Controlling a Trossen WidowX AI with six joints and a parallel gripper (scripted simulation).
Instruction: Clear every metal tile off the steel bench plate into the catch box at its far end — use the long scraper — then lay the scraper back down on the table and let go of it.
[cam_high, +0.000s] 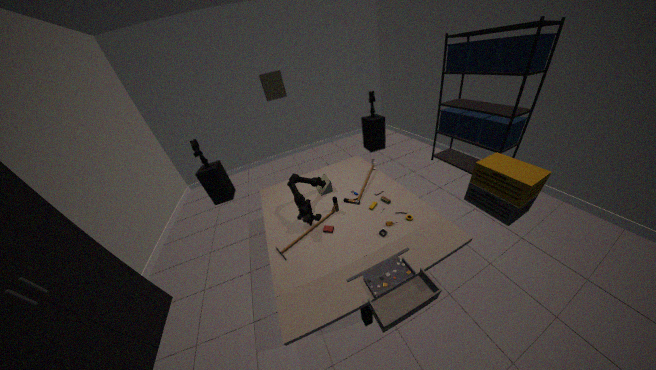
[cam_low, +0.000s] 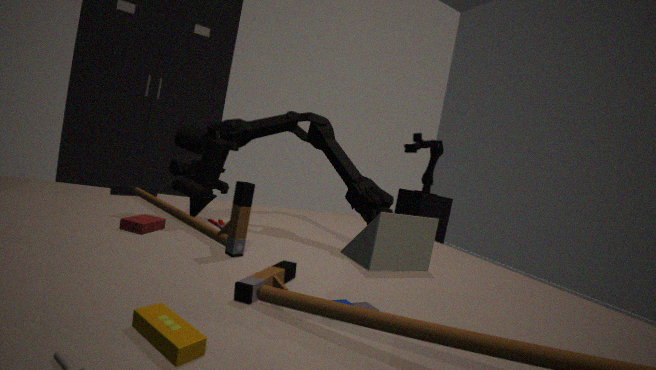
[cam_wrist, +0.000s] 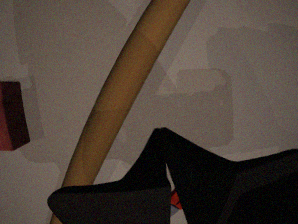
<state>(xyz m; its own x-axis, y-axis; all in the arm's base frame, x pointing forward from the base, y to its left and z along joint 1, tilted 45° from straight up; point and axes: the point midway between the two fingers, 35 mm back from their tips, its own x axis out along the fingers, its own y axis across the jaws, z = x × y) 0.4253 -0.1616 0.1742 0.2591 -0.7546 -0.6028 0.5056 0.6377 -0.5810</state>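
The long scraper is 4 cm ahead of my gripper tip and 5 cm above it. Also, from my gripper tip: red block (10 cm ahead, 12 cm to the left); then red clip (7 cm behind, 3 cm to the left, 1 cm below); then yellow block (2 cm ahead, 54 cm to the left).
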